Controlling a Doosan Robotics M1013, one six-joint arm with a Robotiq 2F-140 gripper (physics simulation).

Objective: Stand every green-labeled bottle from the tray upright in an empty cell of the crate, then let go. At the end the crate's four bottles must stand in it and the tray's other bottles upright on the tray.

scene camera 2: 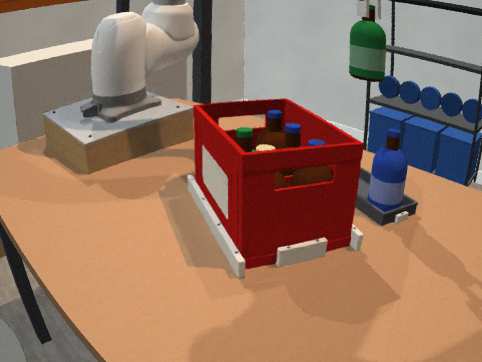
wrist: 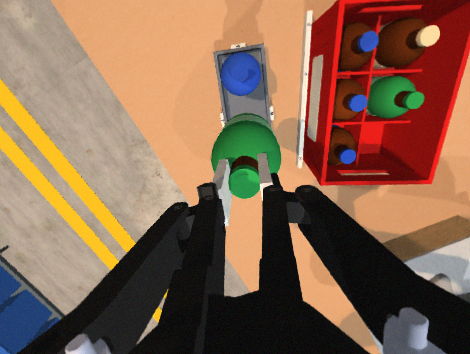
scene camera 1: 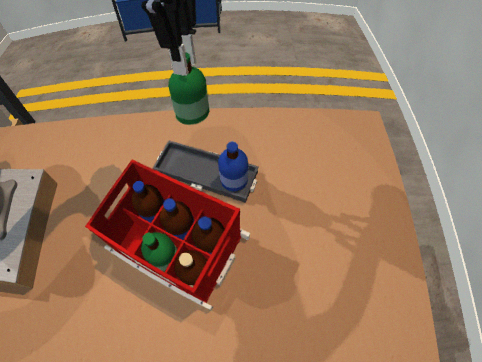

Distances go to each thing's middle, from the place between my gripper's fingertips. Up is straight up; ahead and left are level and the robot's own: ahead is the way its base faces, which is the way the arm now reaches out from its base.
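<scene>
The blue bottle [scene camera 2: 389, 168] is 8 cm ahead of my hand, 4 cm to the right of it and 28 cm below it. Measured from my hand again, the cream-capped brown bottle [scene camera 1: 188, 266] is 29 cm to the right, 3 cm behind and 28 cm below. I find the grey tray [scene camera 1: 187, 164] 35 cm below my hand, while the red crate [scene camera 2: 240, 187] is 21 cm to the right of my hand, 9 cm behind it and 28 cm below it.
</scene>
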